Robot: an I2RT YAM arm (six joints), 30 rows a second.
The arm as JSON. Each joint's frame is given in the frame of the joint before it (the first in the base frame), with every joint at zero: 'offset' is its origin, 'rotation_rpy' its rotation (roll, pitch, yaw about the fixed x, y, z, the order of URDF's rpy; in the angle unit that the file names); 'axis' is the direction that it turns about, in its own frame. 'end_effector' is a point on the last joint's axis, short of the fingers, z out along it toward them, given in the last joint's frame.
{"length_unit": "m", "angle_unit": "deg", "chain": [
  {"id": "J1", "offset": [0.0, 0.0, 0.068], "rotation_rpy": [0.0, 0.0, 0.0], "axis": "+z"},
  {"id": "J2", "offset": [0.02, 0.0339, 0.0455], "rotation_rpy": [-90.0, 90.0, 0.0], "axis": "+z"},
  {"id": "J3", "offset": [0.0, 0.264, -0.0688], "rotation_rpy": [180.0, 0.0, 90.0], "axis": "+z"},
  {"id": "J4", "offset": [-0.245, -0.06, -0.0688], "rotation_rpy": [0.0, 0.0, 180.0], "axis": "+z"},
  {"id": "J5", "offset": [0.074, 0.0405, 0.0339], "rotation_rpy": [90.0, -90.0, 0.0], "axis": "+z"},
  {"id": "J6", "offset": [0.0, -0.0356, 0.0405], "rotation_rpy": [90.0, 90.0, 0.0], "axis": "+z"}
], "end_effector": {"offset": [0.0, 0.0, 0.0], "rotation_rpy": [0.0, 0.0, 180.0]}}
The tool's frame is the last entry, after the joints.
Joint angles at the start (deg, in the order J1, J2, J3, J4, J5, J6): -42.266, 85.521, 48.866, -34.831, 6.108, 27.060
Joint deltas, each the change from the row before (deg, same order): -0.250, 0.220, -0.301, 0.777, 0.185, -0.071; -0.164, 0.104, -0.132, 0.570, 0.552, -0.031; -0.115, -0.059, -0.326, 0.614, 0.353, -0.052; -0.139, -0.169, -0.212, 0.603, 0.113, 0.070; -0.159, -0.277, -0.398, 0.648, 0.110, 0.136; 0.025, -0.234, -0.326, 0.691, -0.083, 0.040; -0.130, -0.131, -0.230, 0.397, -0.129, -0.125; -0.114, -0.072, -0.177, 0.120, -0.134, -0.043
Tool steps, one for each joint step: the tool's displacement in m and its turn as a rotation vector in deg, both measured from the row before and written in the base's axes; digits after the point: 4 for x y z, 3 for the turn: -0.0005, -0.0013, -0.0019, -0.314, -0.050, -0.242; -0.0003, -0.0012, -0.0007, -0.615, 0.117, -0.314; -0.0006, -0.0005, -0.0009, -0.488, -0.013, -0.183; -0.0004, -0.0006, 0.0001, -0.448, -0.361, -0.243; -0.0010, -0.0002, -0.0002, -0.413, -0.360, -0.324; 0.0000, 0.0002, -0.0001, -0.346, -0.504, 0.017; -0.0005, -0.0002, -0.0003, -0.138, -0.257, 0.032; -0.0007, 0.0000, -0.0004, 0.073, -0.082, -0.025
